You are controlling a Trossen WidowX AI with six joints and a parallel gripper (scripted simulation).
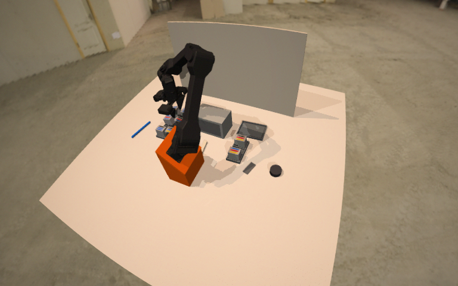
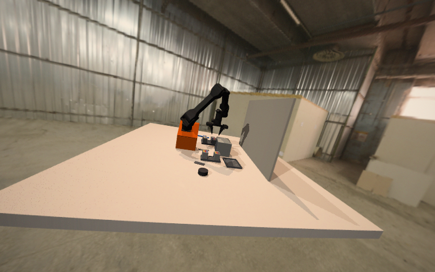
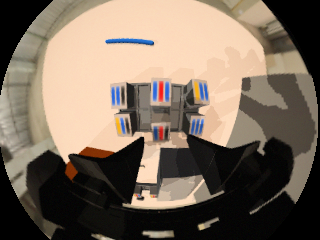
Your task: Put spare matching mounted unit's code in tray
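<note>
Right now my gripper tip is 36 cm to the left of the dark flat tray, 9 cm above it and 8 cm short of it. The rest, counted from my gripper tip: blue pen (21 cm to the left, 9 cm below, 9 cm behind); mounted unit (16 cm to the right, 5 cm ahead, 4 cm below); tall grey panel (28 cm ahead, 18 cm to the right, 13 cm above).
</note>
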